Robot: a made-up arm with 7 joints. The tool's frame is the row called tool. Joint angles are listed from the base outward.
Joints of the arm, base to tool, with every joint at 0 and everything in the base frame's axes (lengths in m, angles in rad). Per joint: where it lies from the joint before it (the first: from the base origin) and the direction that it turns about. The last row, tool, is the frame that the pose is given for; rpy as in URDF.
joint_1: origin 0 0 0 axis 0.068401 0.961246 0.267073
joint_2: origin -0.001 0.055 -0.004 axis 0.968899 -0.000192 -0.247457
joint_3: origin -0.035 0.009 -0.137 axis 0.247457 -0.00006 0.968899
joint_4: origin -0.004 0 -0.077 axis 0.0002 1 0.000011
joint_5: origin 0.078 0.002 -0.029 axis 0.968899 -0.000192 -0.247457
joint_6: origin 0.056 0 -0.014 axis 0.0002 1 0.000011
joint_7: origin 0.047 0 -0.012 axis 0.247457 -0.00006 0.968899
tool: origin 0 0 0 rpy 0 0.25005 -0.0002
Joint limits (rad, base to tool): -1.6..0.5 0..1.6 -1.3..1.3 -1.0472..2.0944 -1.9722..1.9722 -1.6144..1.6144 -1.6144..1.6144
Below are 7 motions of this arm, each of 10 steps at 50 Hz.
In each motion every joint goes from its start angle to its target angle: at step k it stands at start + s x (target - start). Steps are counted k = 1, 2, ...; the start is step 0. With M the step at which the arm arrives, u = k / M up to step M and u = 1 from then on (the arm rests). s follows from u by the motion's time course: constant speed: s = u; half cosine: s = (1 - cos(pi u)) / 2; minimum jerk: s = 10 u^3 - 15 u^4 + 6 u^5.
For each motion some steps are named. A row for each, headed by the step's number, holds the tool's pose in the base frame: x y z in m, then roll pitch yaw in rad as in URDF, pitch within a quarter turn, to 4 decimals.
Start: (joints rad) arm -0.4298 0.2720 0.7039 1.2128 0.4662 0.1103 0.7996
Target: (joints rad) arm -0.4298 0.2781 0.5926 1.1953 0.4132 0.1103 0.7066
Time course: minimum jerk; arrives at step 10
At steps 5, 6, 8, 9, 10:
5: 0.1379 0.1992 -0.3596 1.1083 0.3710 1.4162
6: 0.1392 0.1986 -0.3592 1.1038 0.3839 1.3956
8: 0.1411 0.1978 -0.3587 1.0973 0.4024 1.3660
9: 0.1414 0.1976 -0.3586 1.0960 0.4059 1.3603
10: 0.1415 0.1976 -0.3586 1.0958 0.4065 1.3593

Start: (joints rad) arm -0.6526 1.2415 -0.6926 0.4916 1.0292 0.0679 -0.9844
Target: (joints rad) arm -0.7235 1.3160 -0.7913 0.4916 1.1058 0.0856 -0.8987
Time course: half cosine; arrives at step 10
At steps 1, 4, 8, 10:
1: 0.2570 0.2818 -0.1315 3.0860 0.7245 1.2420
4: 0.2581 0.2841 -0.1252 3.0885 0.6730 1.2106
8: 0.2594 0.2885 -0.1142 3.1001 0.5856 1.1604
10: 0.2595 0.2892 -0.1124 3.1030 0.5710 1.1523

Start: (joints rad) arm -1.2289 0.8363 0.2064 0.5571 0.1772 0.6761 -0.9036
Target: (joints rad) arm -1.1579 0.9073 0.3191 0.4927 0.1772 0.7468 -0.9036
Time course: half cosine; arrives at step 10
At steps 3, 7, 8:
3: 0.3296 0.2583 0.0299 0.3333 0.3470 -0.1619
7: 0.3131 0.2759 0.0329 0.3091 0.3305 -0.0985
8: 0.3099 0.2790 0.0336 0.3050 0.3273 -0.0865

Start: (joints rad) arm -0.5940 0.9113 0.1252 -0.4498 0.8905 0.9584 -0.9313
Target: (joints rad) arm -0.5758 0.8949 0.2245 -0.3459 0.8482 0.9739 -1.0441
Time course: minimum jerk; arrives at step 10
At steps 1, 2, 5, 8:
1: 0.2208 0.1991 -0.0001 1.2451 0.1977 0.4030
2: 0.2209 0.2003 -0.0004 1.2401 0.2065 0.4059
5: 0.2216 0.2117 -0.0026 1.1928 0.2851 0.4282
8: 0.2215 0.2232 -0.0054 1.1410 0.3637 0.4432

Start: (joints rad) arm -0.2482 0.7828 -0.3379 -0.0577 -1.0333 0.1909 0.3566
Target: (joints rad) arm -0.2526 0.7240 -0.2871 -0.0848 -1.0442 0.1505 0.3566
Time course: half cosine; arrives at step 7
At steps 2, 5, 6, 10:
2: 0.1996 0.1479 -0.2071 -0.1771 0.4521 -0.0365
5: 0.2026 0.1428 -0.2028 -0.2377 0.3964 -0.0402
6: 0.2032 0.1418 -0.2018 -0.2509 0.3840 -0.0403
10: 0.2034 0.1414 -0.2015 -0.2555 0.3796 -0.0403

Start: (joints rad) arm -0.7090 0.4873 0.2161 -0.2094 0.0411 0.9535 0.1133
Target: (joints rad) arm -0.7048 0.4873 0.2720 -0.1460 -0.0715 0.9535 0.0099
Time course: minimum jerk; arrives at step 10
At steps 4, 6, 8, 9, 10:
4: 0.2801 0.1640 -0.0864 0.3612 0.1546 0.3943
6: 0.2808 0.1678 -0.0895 0.3169 0.1985 0.3492
8: 0.2813 0.1704 -0.0917 0.2826 0.2271 0.3155
9: 0.2813 0.1709 -0.0921 0.2759 0.2322 0.3089
10: 0.2813 0.1710 -0.0922 0.2747 0.2331 0.3078

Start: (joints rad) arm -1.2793 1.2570 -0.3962 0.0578 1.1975 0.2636 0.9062
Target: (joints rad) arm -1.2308 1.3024 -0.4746 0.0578 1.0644 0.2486 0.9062
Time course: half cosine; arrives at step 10
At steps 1, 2, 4, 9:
1: 0.2843 0.1772 0.1139 -2.6494 -0.8441 -1.6710
2: 0.2847 0.1776 0.1125 -2.6663 -0.8469 -1.6606
4: 0.2860 0.1790 0.1073 -2.7267 -0.8561 -1.6224
9: 0.2888 0.1831 0.0940 -2.8843 -0.8754 -1.5173

